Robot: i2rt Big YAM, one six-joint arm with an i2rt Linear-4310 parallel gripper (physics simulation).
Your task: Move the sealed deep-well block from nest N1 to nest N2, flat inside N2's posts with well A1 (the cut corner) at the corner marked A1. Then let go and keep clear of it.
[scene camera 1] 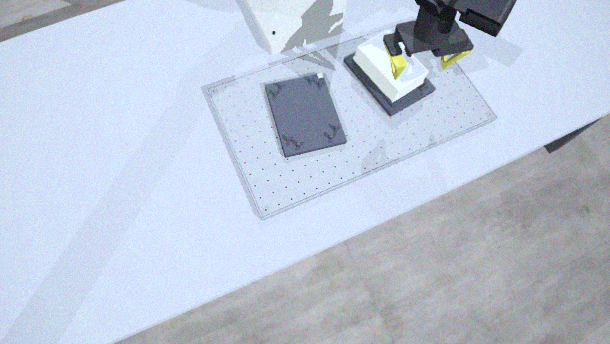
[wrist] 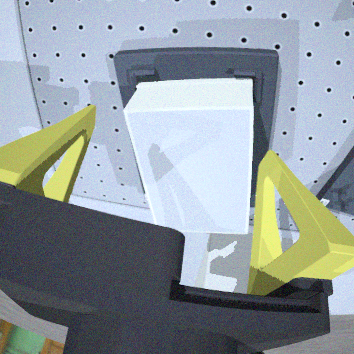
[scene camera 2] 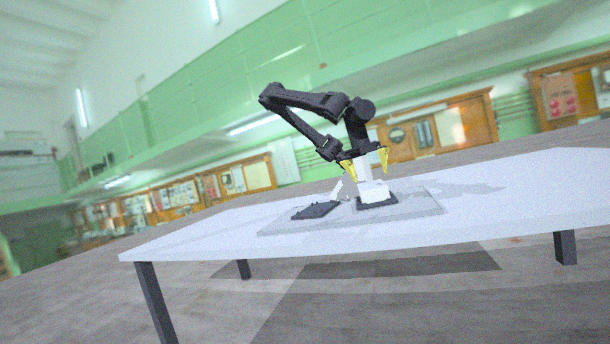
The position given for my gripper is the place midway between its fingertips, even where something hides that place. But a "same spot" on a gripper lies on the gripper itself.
Scene:
my gripper: scene camera 1; wrist 181, 134; scene camera 2
same spot on my gripper: [scene camera 2: 383, 152] = [scene camera 1: 467, 54]

